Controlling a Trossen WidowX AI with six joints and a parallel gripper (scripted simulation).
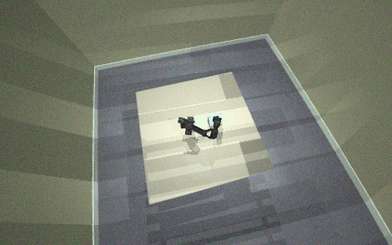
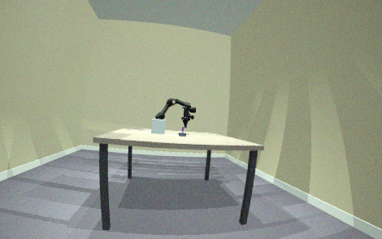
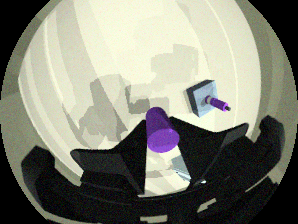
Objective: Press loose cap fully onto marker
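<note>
My gripper tip is 40 mm past the dark holder block, 130 mm to the left of it and 80 mm above it.
</note>
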